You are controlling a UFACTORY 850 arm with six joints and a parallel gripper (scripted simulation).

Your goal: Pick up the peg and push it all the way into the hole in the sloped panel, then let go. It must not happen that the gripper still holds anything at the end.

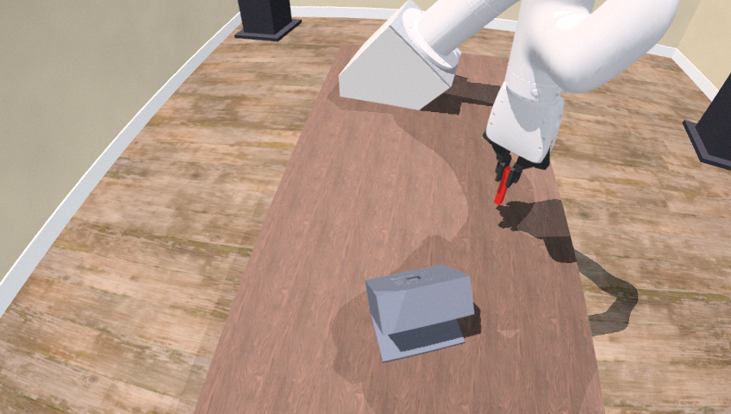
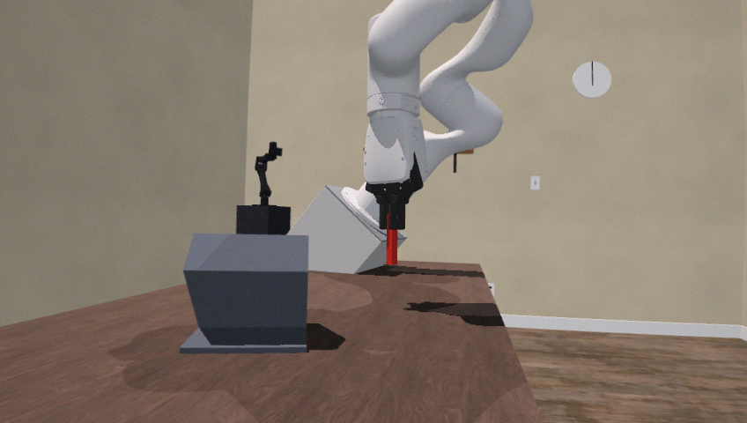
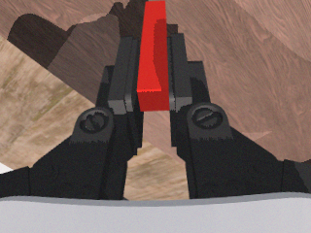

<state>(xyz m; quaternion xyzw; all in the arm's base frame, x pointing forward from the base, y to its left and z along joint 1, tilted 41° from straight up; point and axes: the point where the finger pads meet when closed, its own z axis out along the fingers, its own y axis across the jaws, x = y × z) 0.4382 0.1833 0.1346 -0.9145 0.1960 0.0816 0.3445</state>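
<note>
The grey base plate is 24 cm ahead of my hand, 14 cm below it and 8 cm to the right of it. From my hand the other things lie so: red peg (3 cm below).
</note>
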